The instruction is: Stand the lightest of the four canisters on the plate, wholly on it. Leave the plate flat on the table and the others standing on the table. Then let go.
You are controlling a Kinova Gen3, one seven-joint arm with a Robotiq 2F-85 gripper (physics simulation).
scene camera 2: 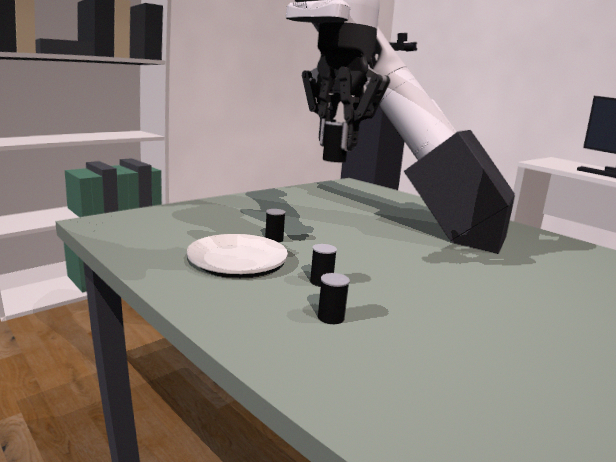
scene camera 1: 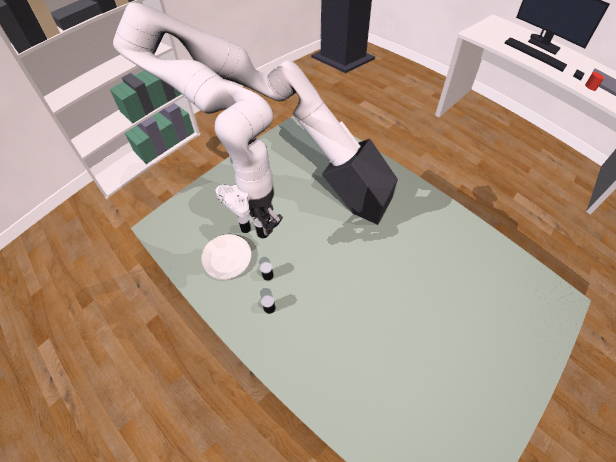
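Seen in the pictures: gripper, fingertip midpoint: [scene camera 2: 336, 148] [scene camera 1: 263, 228]; arm's base, origin of the base link: [scene camera 2: 438, 149] [scene camera 1: 345, 156].
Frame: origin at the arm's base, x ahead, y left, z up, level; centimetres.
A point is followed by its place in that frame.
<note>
My gripper [scene camera 1: 270, 227] {y 4.0, x 34.7, z 1.7 cm} [scene camera 2: 336, 136] {y 4.0, x 34.7, z 1.7 cm} is shut on a black canister [scene camera 1: 261, 232] {y 5.2, x 36.1, z 2.7 cm} [scene camera 2: 333, 145] {y 4.9, x 36.4, z 2.3 cm} and holds it upright, well above the table. A second black canister [scene camera 1: 244, 226] {y -9.5, x 33.1, z -12.9 cm} [scene camera 2: 275, 226] {y -9.5, x 33.2, z -13.5 cm} stands on the table behind the plate. A third canister with a grey top [scene camera 1: 267, 271] {y 7.6, x 38.3, z -11.4 cm} [scene camera 2: 323, 265] {y 7.5, x 39.0, z -13.3 cm} stands to the right of the plate. A fourth canister [scene camera 1: 268, 304] {y 15.0, x 44.5, z -11.3 cm} [scene camera 2: 333, 299] {y 15.2, x 45.2, z -13.2 cm} stands nearer the camera in the scene camera 2 view. The white plate [scene camera 1: 226, 256] {y -6.8, x 42.8, z -15.9 cm} [scene camera 2: 237, 254] {y -7.3, x 42.4, z -15.9 cm} lies flat and bears no canister. The canisters look alike; their weights cannot be seen.
The green table top [scene camera 1: 400, 325] {y 42.8, x 22.7, z -16.4 cm} [scene camera 2: 425, 360] {y 26.5, x 42.7, z -16.4 cm} carries the canisters and the plate. The arm's dark angular base [scene camera 1: 362, 182] {y 10.0, x 3.9, z -0.7 cm} [scene camera 2: 465, 192] {y 9.3, x 4.1, z -6.3 cm} stands at the back of the table. A shelf unit with books and a white desk stand beyond the table.
</note>
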